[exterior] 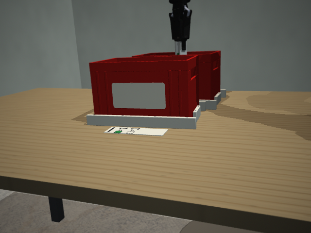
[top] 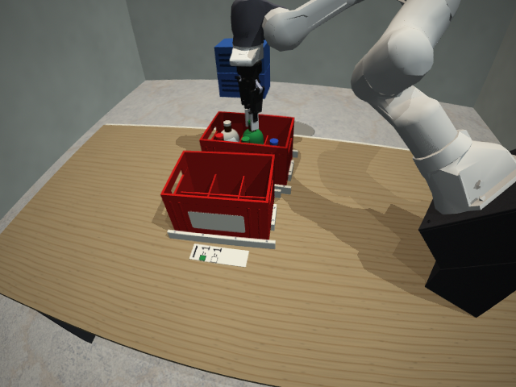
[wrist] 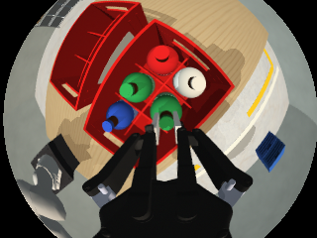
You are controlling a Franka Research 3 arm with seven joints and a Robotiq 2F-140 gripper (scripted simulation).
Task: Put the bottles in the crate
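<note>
Now: the white-label bottle 80 mm ahead of my hand, 30 mm to the right of it and 100 mm below it. From my hand the other things lie so: blue-capped bottle: 50 mm behind, 110 mm to the left, 100 mm below; pick list: 160 mm ahead, 380 mm to the left, 180 mm below; red-capped bottle: 110 mm ahead, 40 mm to the left, 100 mm below.
</note>
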